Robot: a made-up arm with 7 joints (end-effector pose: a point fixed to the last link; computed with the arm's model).
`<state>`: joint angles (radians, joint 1 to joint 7).
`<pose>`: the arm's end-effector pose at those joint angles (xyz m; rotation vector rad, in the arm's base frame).
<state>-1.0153 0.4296 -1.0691 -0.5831 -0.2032 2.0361 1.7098</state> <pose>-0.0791 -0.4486 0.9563 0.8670 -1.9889 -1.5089</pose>
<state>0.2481 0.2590 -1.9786 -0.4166 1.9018 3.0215 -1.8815</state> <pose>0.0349 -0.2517 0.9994 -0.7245 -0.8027 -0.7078</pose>
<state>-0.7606 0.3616 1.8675 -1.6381 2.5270 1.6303 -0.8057</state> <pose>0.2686 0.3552 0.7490 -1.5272 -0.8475 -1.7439</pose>
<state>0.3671 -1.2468 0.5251 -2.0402 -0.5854 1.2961 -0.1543</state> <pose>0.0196 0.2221 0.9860 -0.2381 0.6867 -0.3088</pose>
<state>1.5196 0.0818 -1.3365 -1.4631 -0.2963 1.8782 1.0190</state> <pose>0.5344 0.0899 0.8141 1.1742 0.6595 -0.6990</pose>
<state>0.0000 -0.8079 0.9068 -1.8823 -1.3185 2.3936 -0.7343</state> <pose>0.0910 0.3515 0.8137 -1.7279 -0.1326 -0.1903</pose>
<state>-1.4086 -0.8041 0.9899 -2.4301 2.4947 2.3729 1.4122</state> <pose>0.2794 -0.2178 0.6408 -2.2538 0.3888 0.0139</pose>
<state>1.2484 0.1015 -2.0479 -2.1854 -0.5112 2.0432 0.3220</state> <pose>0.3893 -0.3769 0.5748 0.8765 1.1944 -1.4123</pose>
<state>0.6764 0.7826 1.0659 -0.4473 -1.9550 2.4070 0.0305</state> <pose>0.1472 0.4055 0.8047 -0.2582 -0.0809 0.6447</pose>
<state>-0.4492 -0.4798 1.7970 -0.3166 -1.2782 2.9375 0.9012</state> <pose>-0.2440 0.2104 0.9251 0.5376 -0.9838 1.6727</pose>
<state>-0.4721 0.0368 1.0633 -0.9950 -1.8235 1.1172 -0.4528</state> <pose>0.3724 0.1596 0.9344 -0.4297 0.7389 -1.2051</pose>
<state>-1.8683 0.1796 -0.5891 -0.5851 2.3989 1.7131 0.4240</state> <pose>-0.3413 -0.2964 0.9855 1.4966 -0.7771 0.4705</pose>
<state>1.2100 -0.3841 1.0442 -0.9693 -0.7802 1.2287 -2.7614</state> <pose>-0.2883 0.1360 1.0110 2.8184 0.9814 -0.5967</pose>
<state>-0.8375 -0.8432 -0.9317 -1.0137 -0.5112 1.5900 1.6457</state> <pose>-0.4070 -0.1799 1.0286 -1.7093 2.3430 0.9363</pose>
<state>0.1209 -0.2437 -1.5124 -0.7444 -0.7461 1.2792 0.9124</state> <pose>-0.0694 -0.4569 1.0148 1.5421 -0.9257 -2.1385</pose>
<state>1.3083 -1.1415 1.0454 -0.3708 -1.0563 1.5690 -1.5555</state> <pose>-0.2922 -0.3955 0.8761 -0.5396 -1.1825 0.6547</pose>
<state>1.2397 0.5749 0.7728 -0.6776 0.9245 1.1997 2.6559</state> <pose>-0.0624 0.4872 0.7760 0.1439 2.0487 -1.5008</pose>
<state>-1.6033 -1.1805 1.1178 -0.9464 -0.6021 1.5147 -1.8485</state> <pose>0.3321 0.2846 0.8809 -1.6642 1.5391 -1.2022</pose>
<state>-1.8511 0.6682 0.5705 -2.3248 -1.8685 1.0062 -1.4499</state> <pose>0.0907 -0.3292 0.2432 0.0518 -2.6257 -0.5006</pose>
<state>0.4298 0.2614 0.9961 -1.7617 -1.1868 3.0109 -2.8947</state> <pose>0.0733 0.4077 0.6525 2.3667 1.5697 -0.2124</pose>
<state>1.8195 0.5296 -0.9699 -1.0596 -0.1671 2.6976 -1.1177</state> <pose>0.2121 0.4387 0.7597 -1.1527 -0.0387 0.9253</pose>
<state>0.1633 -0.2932 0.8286 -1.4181 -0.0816 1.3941 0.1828</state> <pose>0.1918 0.3694 0.9019 0.0099 1.3243 0.2551</pose>
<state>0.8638 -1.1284 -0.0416 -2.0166 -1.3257 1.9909 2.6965</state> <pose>0.1010 0.0568 1.0503 2.4315 -0.5723 0.1616</pose>
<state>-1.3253 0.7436 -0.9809 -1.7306 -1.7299 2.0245 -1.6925</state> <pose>-0.3547 -0.4288 0.4304 -0.4899 -2.5621 -0.4707</pose>
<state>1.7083 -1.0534 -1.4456 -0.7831 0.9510 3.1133 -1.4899</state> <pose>0.3649 -0.3481 0.7782 1.1081 -0.7669 0.1160</pose>
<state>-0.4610 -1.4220 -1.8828 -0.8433 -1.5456 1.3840 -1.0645</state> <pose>-0.6092 -0.1960 0.5070 2.2867 0.7541 -1.3426</pose>
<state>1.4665 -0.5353 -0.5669 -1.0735 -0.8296 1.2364 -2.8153</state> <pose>0.2821 0.0614 1.0644 -2.3577 0.6768 1.1538</pose>
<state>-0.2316 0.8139 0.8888 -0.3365 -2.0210 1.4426 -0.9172</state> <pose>0.4884 0.0046 0.7746 -0.6653 1.2681 -0.9188</pose>
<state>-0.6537 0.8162 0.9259 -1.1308 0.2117 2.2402 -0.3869</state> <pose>0.5369 -0.0648 0.6173 1.0876 1.0602 0.5713</pose>
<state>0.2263 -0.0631 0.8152 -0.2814 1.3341 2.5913 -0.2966</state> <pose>0.1031 0.0443 1.0510 1.3261 0.0689 2.3847</pose>
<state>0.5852 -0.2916 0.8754 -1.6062 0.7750 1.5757 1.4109</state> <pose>0.0307 0.4397 0.8343 0.7468 2.0985 -0.2772</pose>
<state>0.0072 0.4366 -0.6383 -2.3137 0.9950 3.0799 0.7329</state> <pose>0.2688 -0.3650 0.4289 2.0460 -0.3716 -1.4459</pose>
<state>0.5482 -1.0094 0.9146 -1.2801 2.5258 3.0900 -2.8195</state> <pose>-0.2290 0.1829 0.9236 0.0490 -1.0789 1.8365</pose>
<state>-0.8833 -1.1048 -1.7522 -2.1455 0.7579 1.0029 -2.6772</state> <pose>-0.4118 -0.3149 0.4860 -0.3607 -0.4422 0.1372</pose>
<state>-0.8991 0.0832 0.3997 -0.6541 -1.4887 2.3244 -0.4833</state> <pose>0.2970 -0.1896 0.9740 -0.7596 0.2689 -1.3731</pose>
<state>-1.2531 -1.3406 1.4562 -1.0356 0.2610 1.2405 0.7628</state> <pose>0.2834 0.4655 0.7088 0.2539 0.4900 -0.7571</pose>
